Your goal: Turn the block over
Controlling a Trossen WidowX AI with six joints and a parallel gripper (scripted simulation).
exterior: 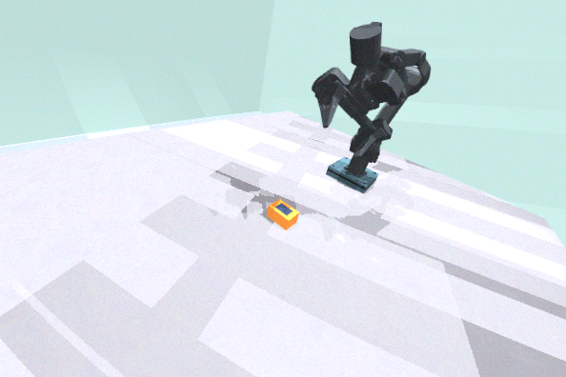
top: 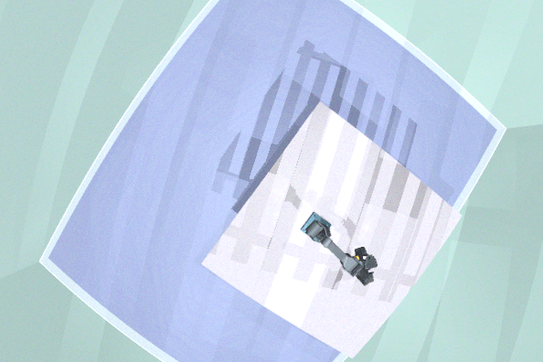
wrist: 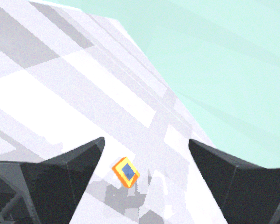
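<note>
Now: gripper tip 190 mm above the orange block, 60 mm to the left of it and 40 mm short of it.
</note>
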